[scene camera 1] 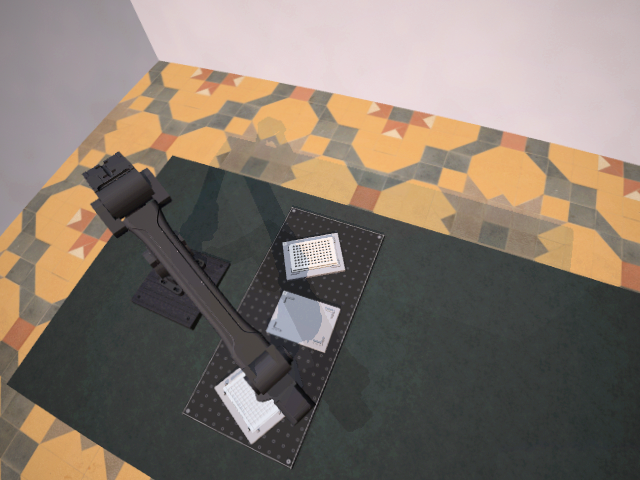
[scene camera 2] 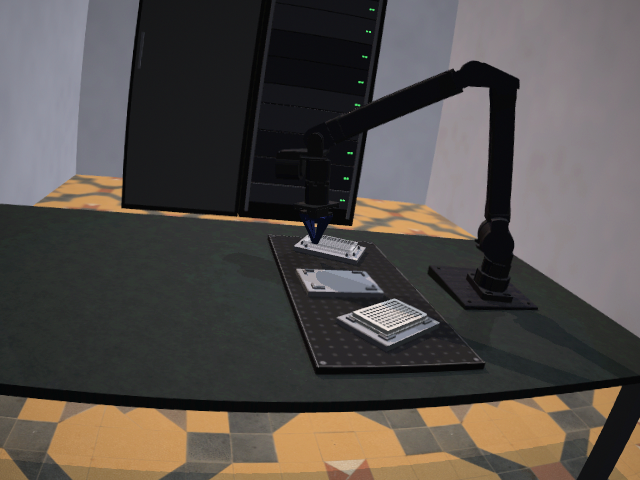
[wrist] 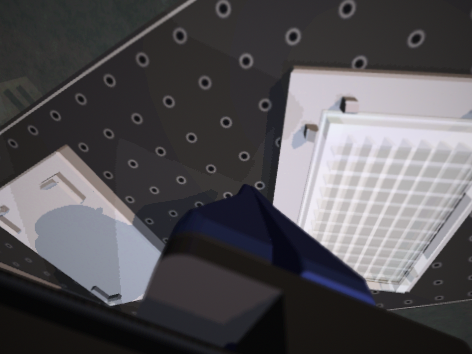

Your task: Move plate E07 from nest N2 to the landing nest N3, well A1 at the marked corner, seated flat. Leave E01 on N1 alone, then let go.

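Observation:
A clear-white well plate (scene camera 1: pixel 242 397) (scene camera 2: pixel 338 243) (wrist: pixel 395 200) sits on a pale nest (scene camera 1: pixel 252 437) (wrist: pixel 320 87) at one end of the row. A cream plate (scene camera 1: pixel 312 254) (scene camera 2: pixel 390 314) sits on the nest (scene camera 1: pixel 291 275) (scene camera 2: pixel 348 321) at the other end. The middle nest (scene camera 1: pixel 305 320) (scene camera 2: pixel 338 281) (wrist: pixel 90 245) bears no plate; corner brackets show on it. Plate and nest labels and well A1 are not readable. My gripper (scene camera 2: pixel 315 241) (wrist: pixel 244 195) is shut and empty, pointing down beside the clear-white plate; its exact height is unclear. The arm hides its fingers in scene camera 1.
The three nests stand on a dark perforated board (scene camera 1: pixel 356 242) (scene camera 2: pixel 341 356) (wrist: pixel 165 75) on a dark green table (scene camera 1: pixel 465 361) (scene camera 2: pixel 155 310). The arm's base plate (scene camera 1: pixel 170 304) (scene camera 2: pixel 449 284) stands beside the board. A dark server cabinet (scene camera 2: pixel 191 103) stands beyond the table.

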